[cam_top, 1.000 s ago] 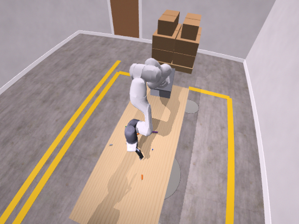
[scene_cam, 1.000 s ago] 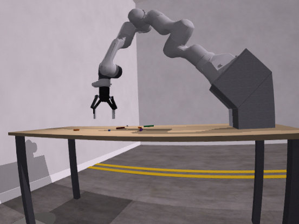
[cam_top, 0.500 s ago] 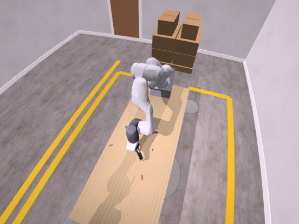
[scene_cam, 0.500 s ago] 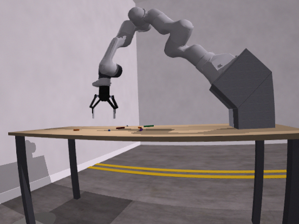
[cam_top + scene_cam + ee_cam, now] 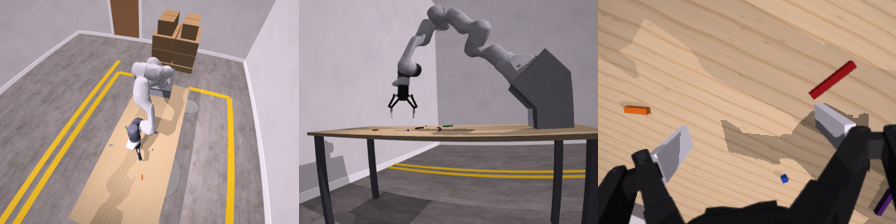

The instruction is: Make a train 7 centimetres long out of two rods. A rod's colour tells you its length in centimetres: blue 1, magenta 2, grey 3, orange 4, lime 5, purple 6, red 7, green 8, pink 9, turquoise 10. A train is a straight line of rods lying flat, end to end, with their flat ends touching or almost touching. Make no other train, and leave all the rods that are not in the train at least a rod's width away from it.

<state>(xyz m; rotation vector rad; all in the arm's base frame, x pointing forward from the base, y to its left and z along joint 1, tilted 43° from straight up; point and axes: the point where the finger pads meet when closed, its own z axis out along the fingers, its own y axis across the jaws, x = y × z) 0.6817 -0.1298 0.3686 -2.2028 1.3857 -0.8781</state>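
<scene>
Right now my hand is 80 mm past the small blue rod, 120 mm to the right of it and 80 mm above it. From my hand the other things lie so: purple rod 280 mm behind, 140 mm to the left, 80 mm below; then red rod 100 mm behind, 60 mm to the right, 80 mm below; then grey rod 90 mm behind, 290 mm to the right, 80 mm below.
</scene>
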